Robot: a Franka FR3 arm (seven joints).
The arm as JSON. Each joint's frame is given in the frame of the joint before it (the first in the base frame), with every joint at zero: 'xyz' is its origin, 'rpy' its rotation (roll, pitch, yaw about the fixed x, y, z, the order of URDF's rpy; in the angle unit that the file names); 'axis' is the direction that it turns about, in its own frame. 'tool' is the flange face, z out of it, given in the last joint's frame.
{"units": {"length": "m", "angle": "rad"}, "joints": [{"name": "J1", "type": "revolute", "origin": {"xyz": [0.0, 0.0, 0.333], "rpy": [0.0, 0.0, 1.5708]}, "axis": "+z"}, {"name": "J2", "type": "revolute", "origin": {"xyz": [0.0, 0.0, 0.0], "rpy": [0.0, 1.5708, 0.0]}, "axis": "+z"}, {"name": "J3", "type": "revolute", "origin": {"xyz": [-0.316, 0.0, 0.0], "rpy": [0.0, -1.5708, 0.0]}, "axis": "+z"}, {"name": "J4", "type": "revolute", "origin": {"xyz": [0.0, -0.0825, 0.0], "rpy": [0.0, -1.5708, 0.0]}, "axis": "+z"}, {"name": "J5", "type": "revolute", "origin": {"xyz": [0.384, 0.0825, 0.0], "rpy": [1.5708, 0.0, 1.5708]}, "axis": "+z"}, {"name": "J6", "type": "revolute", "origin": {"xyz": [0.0, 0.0, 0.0], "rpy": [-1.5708, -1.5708, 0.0]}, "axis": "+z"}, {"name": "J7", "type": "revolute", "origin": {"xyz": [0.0, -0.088, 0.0], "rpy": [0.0, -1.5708, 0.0]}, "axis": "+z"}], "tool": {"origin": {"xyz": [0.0, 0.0, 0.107], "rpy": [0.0, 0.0, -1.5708]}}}
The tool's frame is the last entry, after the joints.
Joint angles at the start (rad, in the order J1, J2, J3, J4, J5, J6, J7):
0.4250, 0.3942, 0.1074, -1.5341, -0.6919, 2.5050, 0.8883
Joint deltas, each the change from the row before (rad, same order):
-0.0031, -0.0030, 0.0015, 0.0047, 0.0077, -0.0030, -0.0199
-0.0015, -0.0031, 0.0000, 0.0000, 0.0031, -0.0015, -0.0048
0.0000, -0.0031, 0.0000, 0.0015, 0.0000, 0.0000, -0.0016
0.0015, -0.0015, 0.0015, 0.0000, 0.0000, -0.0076, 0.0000
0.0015, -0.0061, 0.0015, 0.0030, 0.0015, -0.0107, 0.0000
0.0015, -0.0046, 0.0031, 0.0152, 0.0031, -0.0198, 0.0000
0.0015, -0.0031, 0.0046, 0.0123, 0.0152, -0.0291, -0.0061
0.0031, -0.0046, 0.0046, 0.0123, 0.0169, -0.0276, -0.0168
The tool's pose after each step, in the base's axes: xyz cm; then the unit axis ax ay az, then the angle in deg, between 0 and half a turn. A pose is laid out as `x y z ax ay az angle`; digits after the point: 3 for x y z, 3 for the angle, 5 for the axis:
62.277 35.575 49.859 0.92768 0.03551 0.37168 178.165
62.287 35.447 50.065 0.92760 0.03562 0.37188 178.144
62.253 35.429 50.365 0.92681 0.03592 0.37381 178.206
62.142 35.524 50.394 0.92746 0.03593 0.37220 178.009
61.990 35.566 50.875 0.92737 0.03428 0.37258 177.902
61.923 35.648 51.793 0.92687 0.03005 0.37419 177.808
61.809 35.726 52.355 0.92937 0.02492 0.36831 177.626
61.591 35.903 53.035 0.93153 0.02537 0.36277 177.435

